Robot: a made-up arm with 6 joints. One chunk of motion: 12 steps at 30 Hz.
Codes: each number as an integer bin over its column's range. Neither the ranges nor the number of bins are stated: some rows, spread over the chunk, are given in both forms.
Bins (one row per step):
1: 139 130 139 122 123 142
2: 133 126 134 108 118 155
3: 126 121 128 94 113 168
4: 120 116 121 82 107 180
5: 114 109 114 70 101 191
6: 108 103 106 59 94 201
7: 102 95 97 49 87 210
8: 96 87 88 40 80 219
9: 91 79 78 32 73 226
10: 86 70 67 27 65 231
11: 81 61 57 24 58 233
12: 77 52 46 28 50 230
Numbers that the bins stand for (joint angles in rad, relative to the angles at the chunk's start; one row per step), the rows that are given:
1: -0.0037 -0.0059 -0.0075 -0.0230 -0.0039 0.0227
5: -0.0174 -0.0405 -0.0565 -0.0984 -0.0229 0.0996
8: -0.0273 -0.0767 -0.1075 -0.1420 -0.0410 0.1435
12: -0.0377 -0.1344 -0.1898 -0.1594 -0.0669 0.1608
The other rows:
2: -0.0070 -0.0125 -0.0173 -0.0433 -0.0082 0.0431
3: -0.0108 -0.0207 -0.0290 -0.0636 -0.0125 0.0635
4: -0.0141 -0.0289 -0.0427 -0.0810 -0.0177 0.0824
6: -0.0207 -0.0504 -0.0722 -0.1144 -0.0289 0.1153
7: -0.0240 -0.0635 -0.0898 -0.1289 -0.0349 0.1294
9: -0.0300 -0.0899 -0.1271 -0.1536 -0.0470 0.1545
10: -0.0328 -0.1047 -0.1486 -0.1608 -0.0539 0.1624
11: -0.0355 -0.1195 -0.1682 -0.1652 -0.0600 0.1655

